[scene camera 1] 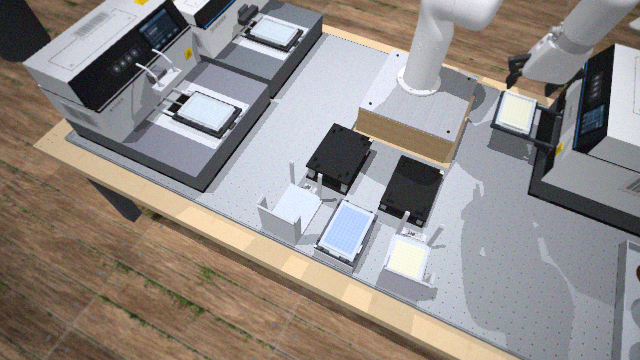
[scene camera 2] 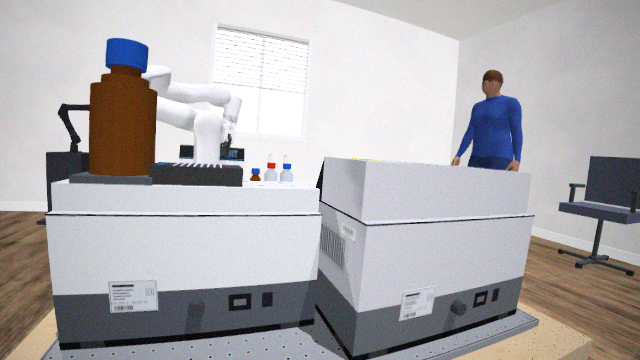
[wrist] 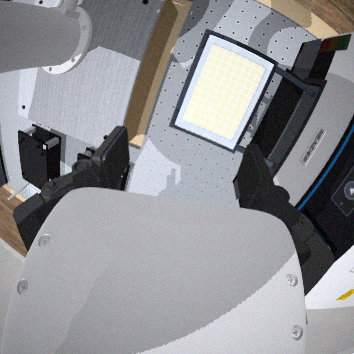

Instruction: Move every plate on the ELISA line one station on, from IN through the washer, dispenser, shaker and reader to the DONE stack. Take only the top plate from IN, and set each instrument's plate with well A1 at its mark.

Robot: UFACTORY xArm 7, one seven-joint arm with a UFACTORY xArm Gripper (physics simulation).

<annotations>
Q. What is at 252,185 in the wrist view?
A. The gripper.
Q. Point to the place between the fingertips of the gripper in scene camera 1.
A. At 526,88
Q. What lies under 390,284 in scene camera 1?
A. A DONE rack.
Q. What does the gripper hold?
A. Nothing.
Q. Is the gripper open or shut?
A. Open.
</annotations>
